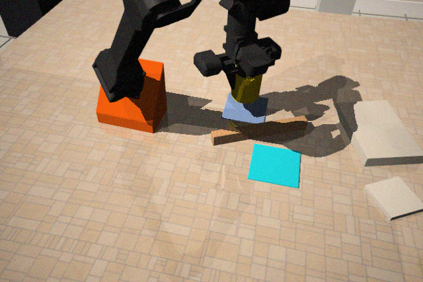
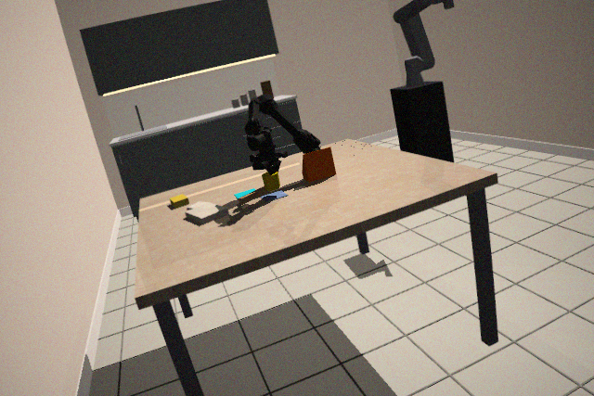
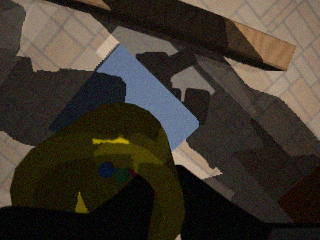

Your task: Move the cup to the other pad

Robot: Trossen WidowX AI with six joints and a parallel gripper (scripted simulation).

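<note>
Now: gripper tip 130 mm short of the cyan pad, 140 mm to the left of it and 80 mm above it. Round my gripper tip: light blue pad 30 mm ahead, 20 mm to the left, 80 mm below; then cup 20 mm ahead, 20 mm to the left; then wooden bar 80 mm ahead, 60 mm to the right, 70 mm below.
</note>
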